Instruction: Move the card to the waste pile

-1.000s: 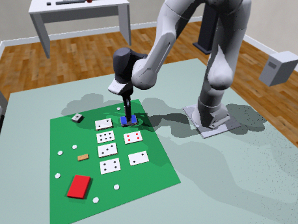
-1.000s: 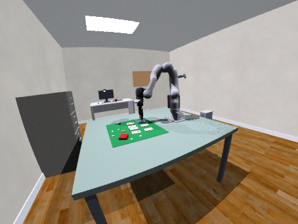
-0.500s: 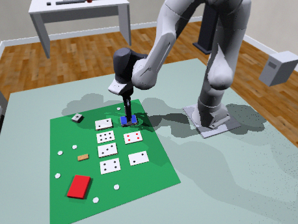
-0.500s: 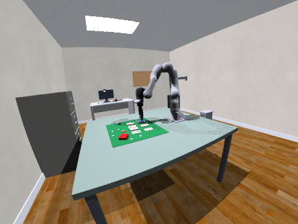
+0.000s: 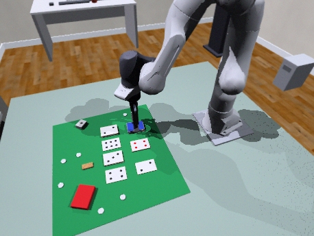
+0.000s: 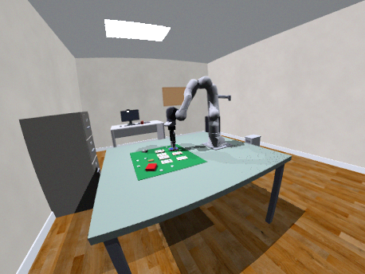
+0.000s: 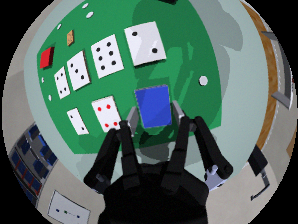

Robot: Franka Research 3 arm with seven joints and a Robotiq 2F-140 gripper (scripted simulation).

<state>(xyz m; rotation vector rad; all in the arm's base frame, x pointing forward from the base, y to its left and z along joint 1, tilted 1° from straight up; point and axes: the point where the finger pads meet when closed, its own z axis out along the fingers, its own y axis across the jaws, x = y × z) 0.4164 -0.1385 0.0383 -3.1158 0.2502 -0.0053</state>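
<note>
Right now the white card is 140 mm ahead of my hand, 40 mm below it and 30 mm to the right of it. Round my hand: green mat 160 mm ahead, 120 mm to the left, 60 mm below; then grey block 270 mm ahead, 130 mm to the right, 30 mm below; then red box 310 mm ahead, 290 mm to the left, 40 mm below.
</note>
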